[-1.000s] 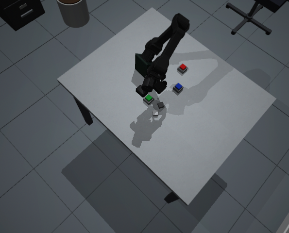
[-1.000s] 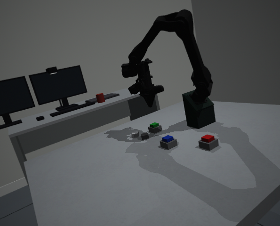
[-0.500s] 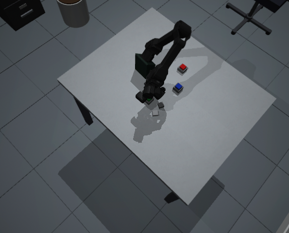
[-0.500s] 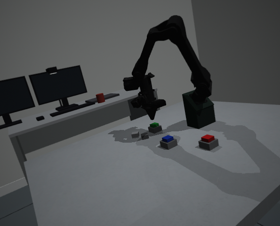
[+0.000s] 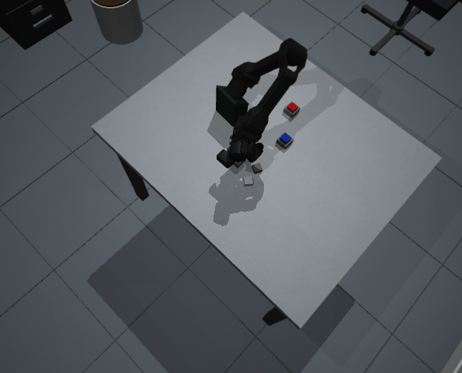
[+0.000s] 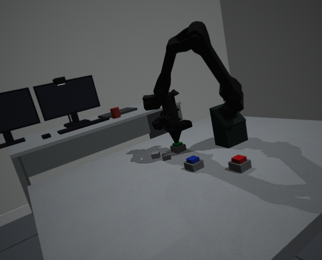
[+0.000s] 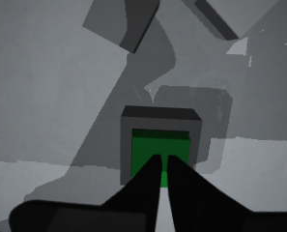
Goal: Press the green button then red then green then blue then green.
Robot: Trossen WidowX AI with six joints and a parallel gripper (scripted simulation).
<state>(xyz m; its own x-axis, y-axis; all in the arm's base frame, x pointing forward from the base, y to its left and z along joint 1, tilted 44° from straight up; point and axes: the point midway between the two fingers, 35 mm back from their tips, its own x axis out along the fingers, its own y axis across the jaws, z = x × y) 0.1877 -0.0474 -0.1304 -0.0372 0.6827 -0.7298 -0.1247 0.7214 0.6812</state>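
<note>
Right now the green button is 10 mm below my gripper tip. From my gripper tip the other things lie so: red button 40 mm behind, 330 mm to the left; then blue button 50 mm ahead, 200 mm to the left.
</note>
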